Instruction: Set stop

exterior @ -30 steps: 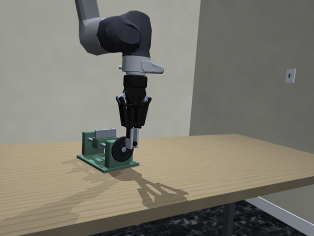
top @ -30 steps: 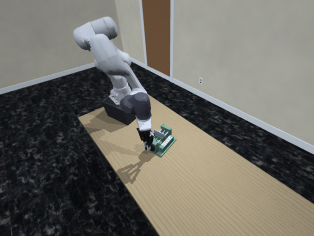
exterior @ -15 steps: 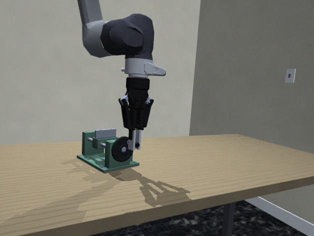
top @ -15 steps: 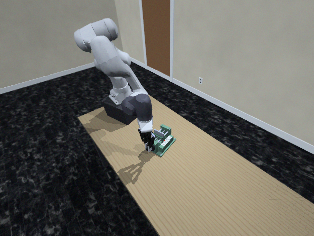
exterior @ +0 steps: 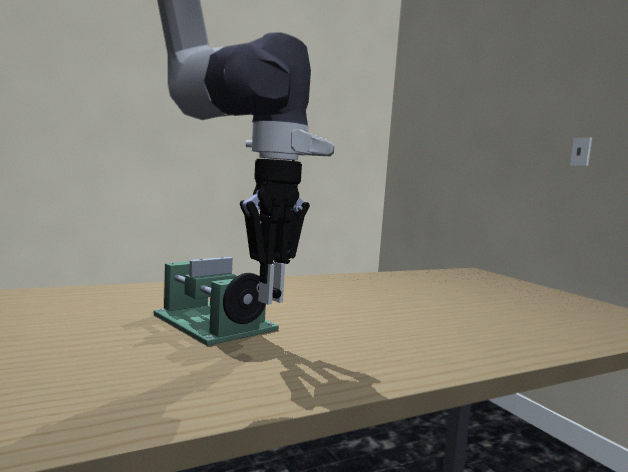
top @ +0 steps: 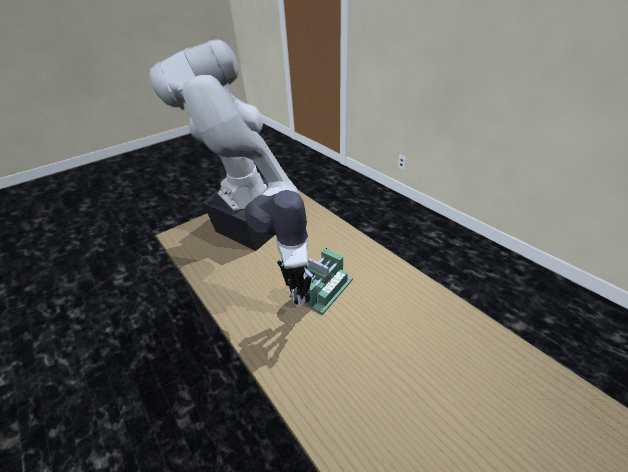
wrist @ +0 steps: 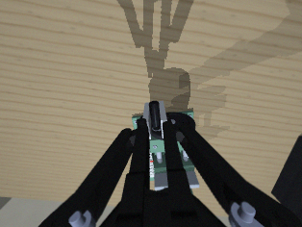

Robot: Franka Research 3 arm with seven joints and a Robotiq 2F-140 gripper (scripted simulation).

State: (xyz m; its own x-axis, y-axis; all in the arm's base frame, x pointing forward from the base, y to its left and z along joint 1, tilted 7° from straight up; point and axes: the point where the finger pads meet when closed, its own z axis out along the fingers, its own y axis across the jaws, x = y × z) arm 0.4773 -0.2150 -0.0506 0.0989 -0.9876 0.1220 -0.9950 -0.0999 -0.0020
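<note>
The stop block lies 14 cm to the left of my hand, 3 cm behind it and 2 cm below it. From my hand the other things lie so: black handwheel 2 cm to the left, 2 cm below, 1 cm behind.
</note>
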